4 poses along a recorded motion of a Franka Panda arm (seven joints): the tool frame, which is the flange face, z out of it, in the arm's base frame.
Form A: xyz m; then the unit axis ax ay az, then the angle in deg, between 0 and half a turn.
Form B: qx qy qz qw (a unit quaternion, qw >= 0); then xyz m. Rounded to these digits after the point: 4 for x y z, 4 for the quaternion.
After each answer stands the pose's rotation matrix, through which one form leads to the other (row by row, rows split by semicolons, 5 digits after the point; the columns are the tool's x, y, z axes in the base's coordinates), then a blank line. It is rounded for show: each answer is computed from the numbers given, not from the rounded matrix.
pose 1, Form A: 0.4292 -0.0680 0.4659 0.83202 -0.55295 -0.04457 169.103
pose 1, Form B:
0.8283 -0.5505 -0.0444 0.0950 0.4292 -0.0680 0.4659
0.39007 -0.90341 -0.17803; -0.92026 -0.37597 -0.10844; 0.03103 0.20613 -0.97803

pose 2, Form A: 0.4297 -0.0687 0.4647 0.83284 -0.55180 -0.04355 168.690
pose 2, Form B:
0.8288 -0.5491 -0.0433 0.0985 0.4297 -0.0687 0.4647
0.39319 -0.90165 -0.18005; -0.91874 -0.37753 -0.11574; 0.03638 0.21093 -0.97682

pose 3, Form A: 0.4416 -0.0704 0.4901 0.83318 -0.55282 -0.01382 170.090
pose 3, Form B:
0.8301 -0.5508 -0.0138 0.0864 0.4416 -0.0704 0.4901
0.39295 -0.91196 -0.11800; -0.91671 -0.37841 -0.12823; 0.07228 0.15856 -0.98470

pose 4, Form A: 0.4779 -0.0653 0.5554 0.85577 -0.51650 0.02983 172.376
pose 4, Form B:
0.8539 -0.5154 0.0298 0.0665 0.4779 -0.0653 0.5554
0.46704 -0.88406 -0.01770; -0.87614 -0.45998 -0.14421; 0.11935 0.08286 -0.98939

